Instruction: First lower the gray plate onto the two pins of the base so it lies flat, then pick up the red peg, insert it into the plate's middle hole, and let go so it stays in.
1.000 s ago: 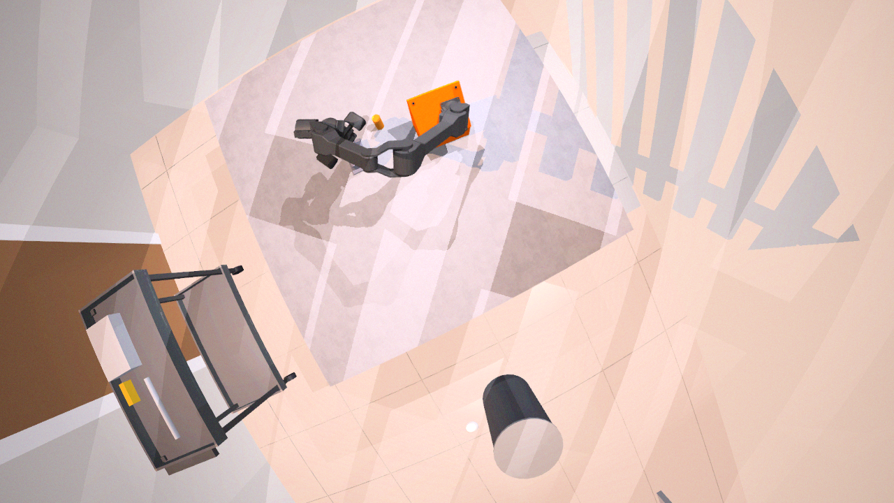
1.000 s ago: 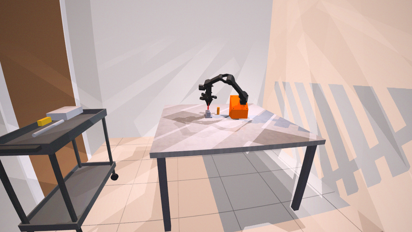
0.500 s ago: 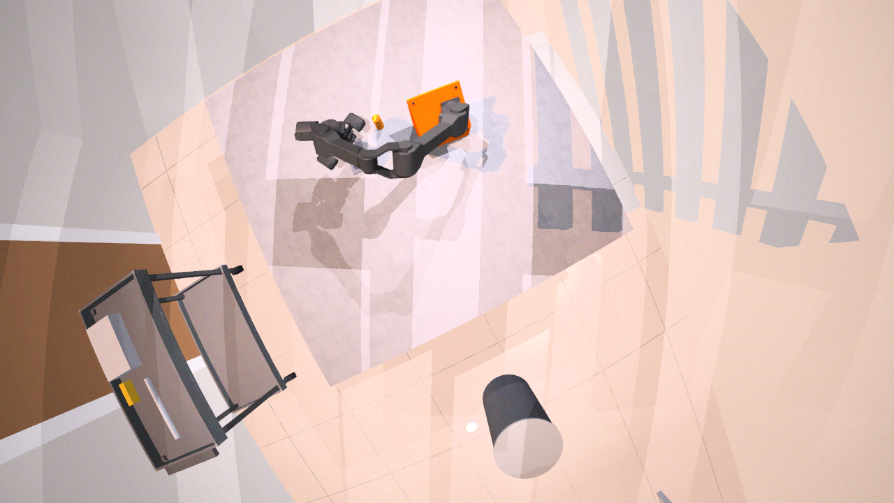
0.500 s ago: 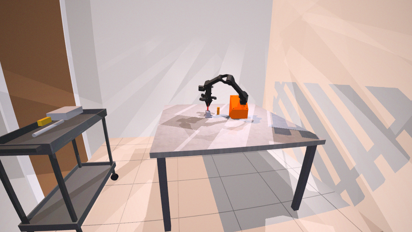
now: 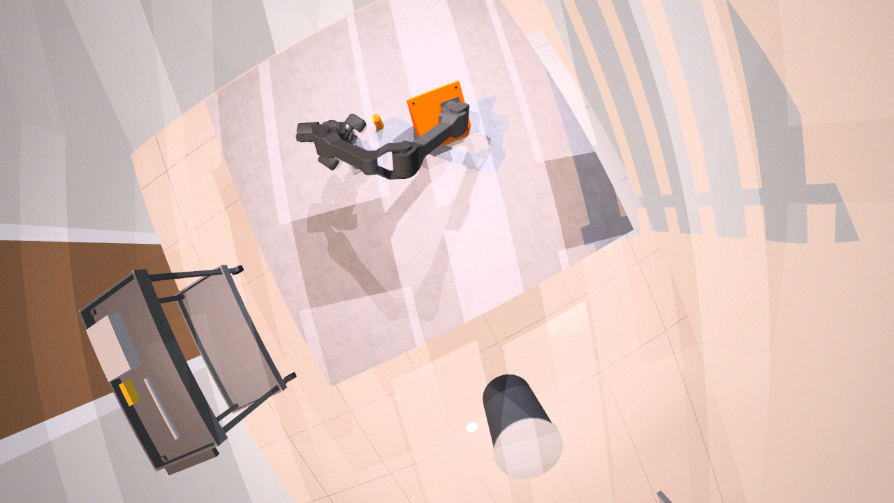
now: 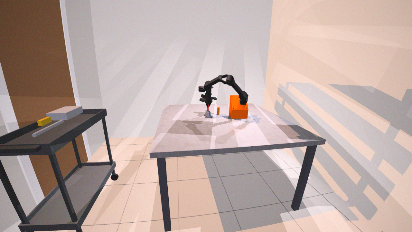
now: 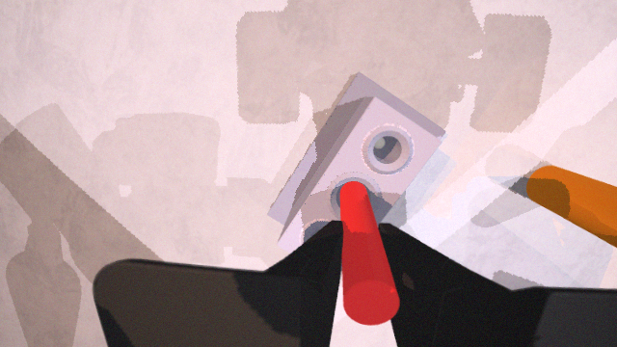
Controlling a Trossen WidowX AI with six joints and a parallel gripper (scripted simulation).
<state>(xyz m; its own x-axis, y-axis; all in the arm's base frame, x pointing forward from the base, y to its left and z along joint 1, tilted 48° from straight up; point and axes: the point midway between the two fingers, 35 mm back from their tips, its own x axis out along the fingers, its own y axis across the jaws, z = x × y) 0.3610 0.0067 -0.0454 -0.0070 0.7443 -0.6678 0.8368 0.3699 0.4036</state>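
The red peg lies right at my gripper tip. The rest, counted from my gripper tip: orange cylinder (12 cm behind, 7 cm to the right, 6 cm below); gray plate (5 cm below); gray base (9 cm below).
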